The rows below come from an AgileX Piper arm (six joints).
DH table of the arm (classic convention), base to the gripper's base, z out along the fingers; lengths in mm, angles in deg. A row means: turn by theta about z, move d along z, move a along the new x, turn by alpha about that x. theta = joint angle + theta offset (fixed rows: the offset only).
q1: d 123, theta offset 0, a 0, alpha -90
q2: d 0, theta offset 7.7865, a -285.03, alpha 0
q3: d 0, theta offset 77.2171, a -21.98, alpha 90
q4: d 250.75, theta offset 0, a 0, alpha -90
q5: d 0, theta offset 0, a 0, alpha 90
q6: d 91, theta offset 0, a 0, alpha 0
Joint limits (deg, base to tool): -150..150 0..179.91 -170..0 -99.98..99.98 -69.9..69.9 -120..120
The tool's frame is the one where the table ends.
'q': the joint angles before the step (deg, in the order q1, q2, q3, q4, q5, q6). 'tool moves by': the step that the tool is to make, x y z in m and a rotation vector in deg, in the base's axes. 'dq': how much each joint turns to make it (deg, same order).
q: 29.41, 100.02, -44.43, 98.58, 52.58, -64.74
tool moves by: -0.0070, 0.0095, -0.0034, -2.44, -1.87, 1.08
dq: 2.81, -0.02, 0.01, 0.10, -3.36, -1.11
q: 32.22, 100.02, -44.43, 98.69, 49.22, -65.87
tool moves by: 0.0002, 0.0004, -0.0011, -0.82, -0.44, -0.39
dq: 0.26, -0.01, 0.00, 0.00, -1.13, -0.13
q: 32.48, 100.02, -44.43, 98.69, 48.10, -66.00
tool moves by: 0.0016, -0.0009, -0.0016, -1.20, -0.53, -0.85
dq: 0.00, -0.01, -0.01, -0.15, -1.56, -0.03
